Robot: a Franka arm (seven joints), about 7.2 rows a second.
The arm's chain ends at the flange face. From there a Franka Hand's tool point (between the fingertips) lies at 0.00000 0.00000 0.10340 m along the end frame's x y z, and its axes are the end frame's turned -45 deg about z.
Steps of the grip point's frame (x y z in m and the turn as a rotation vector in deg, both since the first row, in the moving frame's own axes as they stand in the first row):
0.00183, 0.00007, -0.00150, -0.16, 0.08, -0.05
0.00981, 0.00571, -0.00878, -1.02, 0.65, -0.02
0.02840, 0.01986, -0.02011, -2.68, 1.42, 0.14
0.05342, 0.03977, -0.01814, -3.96, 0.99, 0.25
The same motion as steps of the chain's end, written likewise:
0.00104, -0.00135, -0.00150, -0.06, 0.17, -0.05
0.00884, -0.00337, -0.00876, -0.26, 1.18, -0.02
0.02890, -0.00765, -0.01997, -0.89, 2.90, 0.14
0.05959, -0.01345, -0.01788, -2.10, 3.50, 0.25

